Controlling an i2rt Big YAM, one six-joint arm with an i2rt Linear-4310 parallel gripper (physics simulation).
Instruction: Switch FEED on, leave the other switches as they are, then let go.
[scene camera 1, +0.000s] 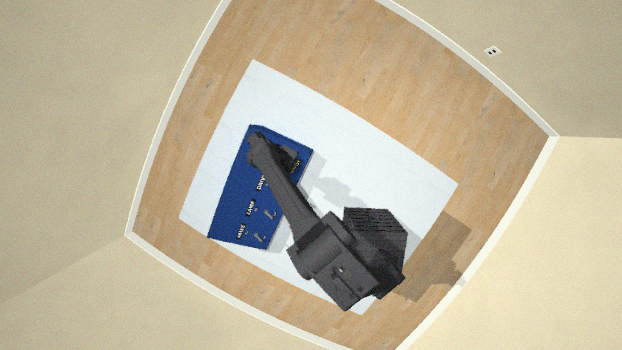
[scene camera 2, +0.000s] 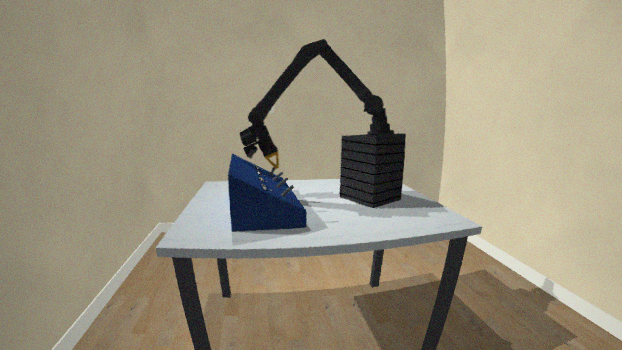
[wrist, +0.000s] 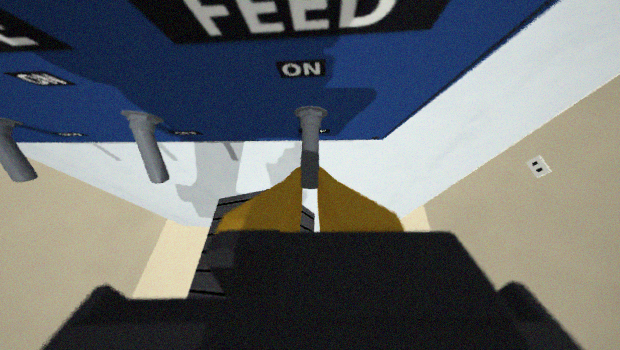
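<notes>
The wrist view shows a drive lever (wrist: 155, 166) and a feed lever (wrist: 310, 133), together with my gripper (wrist: 309, 174).
</notes>
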